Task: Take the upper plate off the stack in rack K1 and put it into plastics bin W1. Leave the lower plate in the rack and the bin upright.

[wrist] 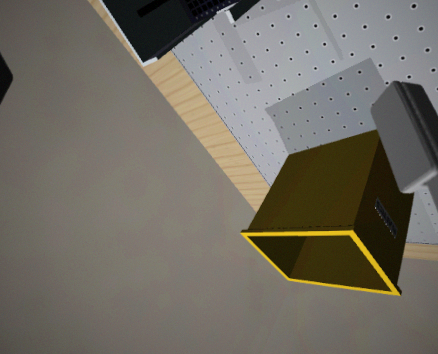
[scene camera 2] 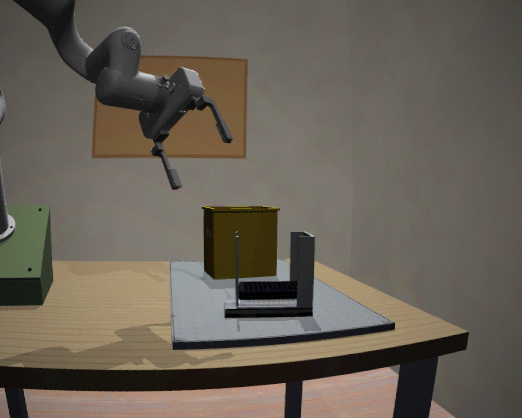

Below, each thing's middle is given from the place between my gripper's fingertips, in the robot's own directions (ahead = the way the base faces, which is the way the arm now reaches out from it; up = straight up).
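Black well plate (scene camera 2: 260,290): my hand is 23 cm above it, 7 cm to the left of it and 12 cm short of it. Yellow bin (scene camera 2: 256,225): 18 cm below my hand, 28 cm to the left of it, 16 cm ahead of it. Going by their middles, the black well plate is the nearest to my hand of the things named here.
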